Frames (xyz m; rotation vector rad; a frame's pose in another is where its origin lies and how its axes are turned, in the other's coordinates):
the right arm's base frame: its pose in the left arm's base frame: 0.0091 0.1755 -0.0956 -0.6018 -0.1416 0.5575
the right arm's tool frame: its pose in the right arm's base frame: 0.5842 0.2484 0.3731 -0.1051 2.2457 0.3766
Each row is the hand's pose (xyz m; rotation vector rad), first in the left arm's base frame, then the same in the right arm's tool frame.
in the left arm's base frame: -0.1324 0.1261 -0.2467 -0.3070 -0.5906 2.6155
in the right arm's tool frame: 0.8289 -0.0921 -0.2816 2.2050 1.9895 -0.5856
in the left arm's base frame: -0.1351 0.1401 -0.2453 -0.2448 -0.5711 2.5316
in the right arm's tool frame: 0.8193 -0.0815 -0.2801 2.1170 2.1004 -0.6349
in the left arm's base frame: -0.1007 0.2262 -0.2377 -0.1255 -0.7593 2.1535
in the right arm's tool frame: 0.7429 -0.0505 -0.2371 1.6436 2.4367 -0.5236
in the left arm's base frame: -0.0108 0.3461 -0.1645 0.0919 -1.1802 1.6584
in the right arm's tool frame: 0.5821 -0.0570 -0.1931 0.9134 2.5079 -0.2924
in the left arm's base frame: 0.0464 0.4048 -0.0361 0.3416 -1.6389 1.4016
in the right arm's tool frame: 0.4403 -0.1010 -0.2272 0.5343 2.1748 -0.1698
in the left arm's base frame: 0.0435 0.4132 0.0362 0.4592 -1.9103 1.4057
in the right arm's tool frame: 0.3899 -0.1186 -0.2768 0.5228 1.9007 -0.1381
